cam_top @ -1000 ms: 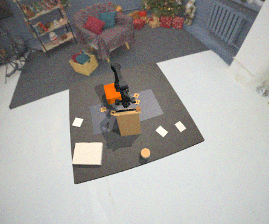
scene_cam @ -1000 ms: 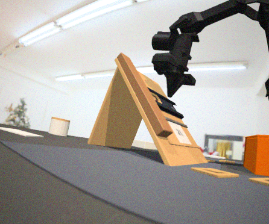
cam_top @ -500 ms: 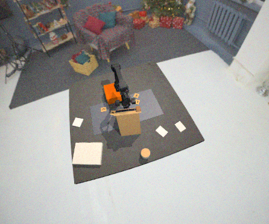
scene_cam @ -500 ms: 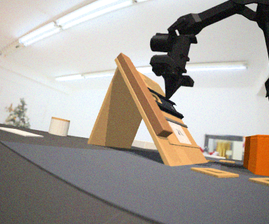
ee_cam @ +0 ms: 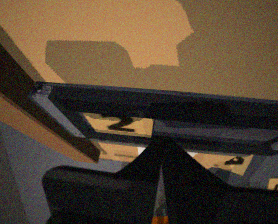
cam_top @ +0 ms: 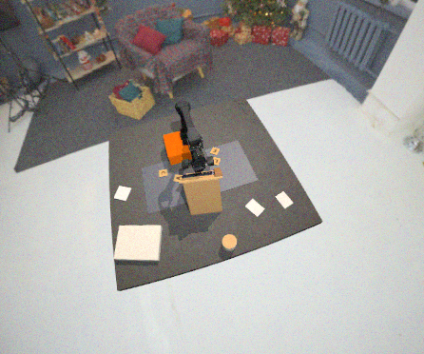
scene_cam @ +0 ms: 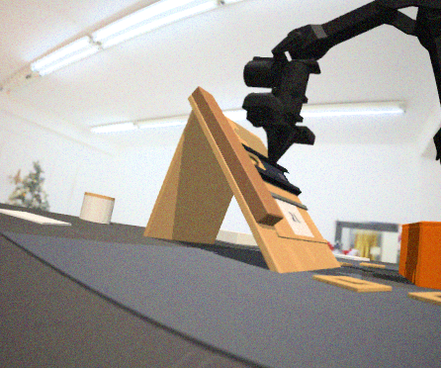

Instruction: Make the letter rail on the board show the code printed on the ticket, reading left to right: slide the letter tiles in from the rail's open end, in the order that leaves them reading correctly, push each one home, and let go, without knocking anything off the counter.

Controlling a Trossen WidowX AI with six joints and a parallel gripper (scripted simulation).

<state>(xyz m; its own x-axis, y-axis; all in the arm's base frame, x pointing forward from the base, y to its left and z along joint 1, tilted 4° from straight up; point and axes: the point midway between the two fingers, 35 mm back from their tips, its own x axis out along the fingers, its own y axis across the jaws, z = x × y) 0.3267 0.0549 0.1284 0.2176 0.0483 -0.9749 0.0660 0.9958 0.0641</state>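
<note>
Now: gripper tip 9 cm above the white ticket, 5 cm past it and 1 cm to the left of it. From my gripper tip the other things lie so: small cylinder (42 cm ahead, 14 cm below, 10 cm to the left).
</note>
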